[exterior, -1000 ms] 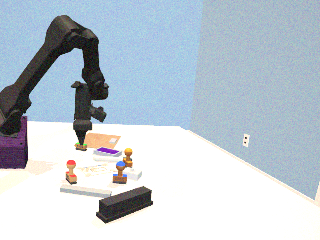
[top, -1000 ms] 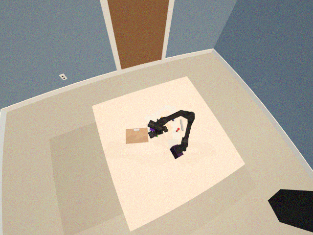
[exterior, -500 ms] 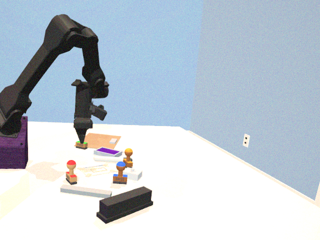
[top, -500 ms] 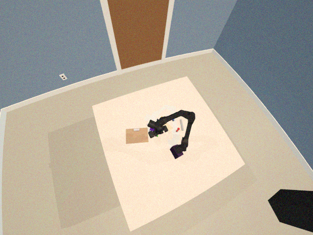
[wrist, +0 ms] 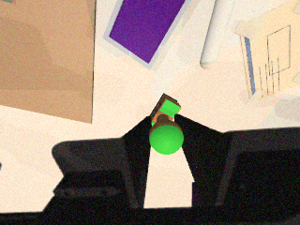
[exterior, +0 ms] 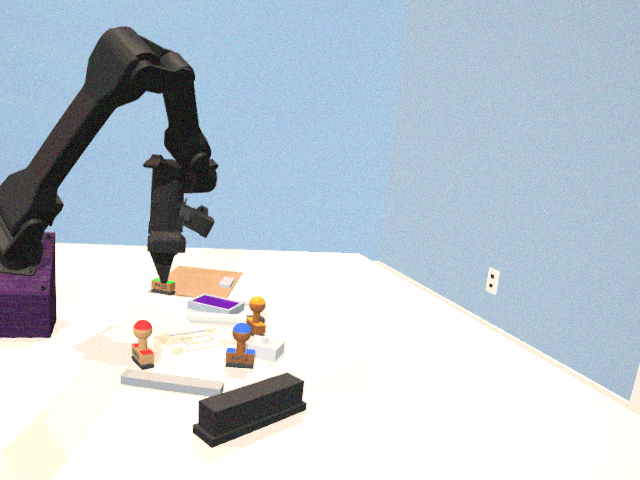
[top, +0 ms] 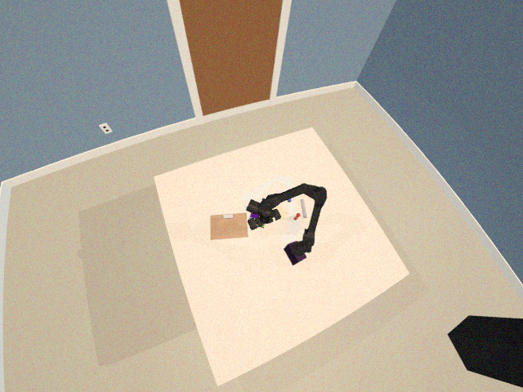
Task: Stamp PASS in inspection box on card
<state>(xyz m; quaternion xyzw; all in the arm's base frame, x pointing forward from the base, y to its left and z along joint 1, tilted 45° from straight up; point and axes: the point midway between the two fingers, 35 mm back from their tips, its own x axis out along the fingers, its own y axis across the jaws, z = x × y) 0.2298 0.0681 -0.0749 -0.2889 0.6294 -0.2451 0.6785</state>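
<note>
Now: gripper tip 10 cm short of the purple ink pad, 5 cm above it and 1 cm to the right of it. The rest, counted from my gripper tip: white pen: 13 cm ahead, 7 cm to the right, 5 cm below; pale card: 14 cm to the right, 6 cm below, 5 cm ahead; green-knobbed stamp: right at my gripper tip.
</note>
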